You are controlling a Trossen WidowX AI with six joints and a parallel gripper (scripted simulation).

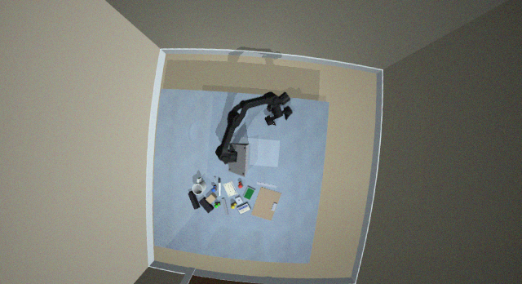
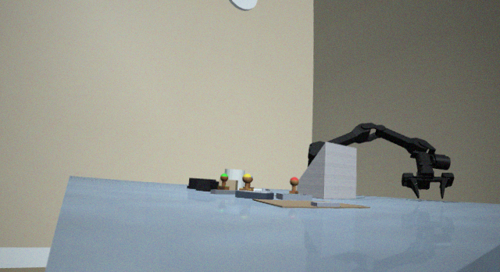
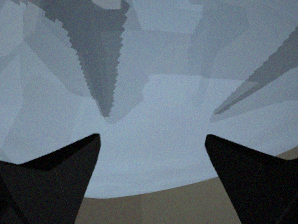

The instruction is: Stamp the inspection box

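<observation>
My gripper tip is now 66 cm short of the green-knobbed stamp and 38 cm to the left of it. The rest, counted from my gripper tip: green ink pad (54 cm ahead, 15 cm to the right, 1 cm below); white inspection card (53 cm ahead, 30 cm to the right, 2 cm below); red-knobbed stamp (48 cm ahead, 22 cm to the right).
</observation>
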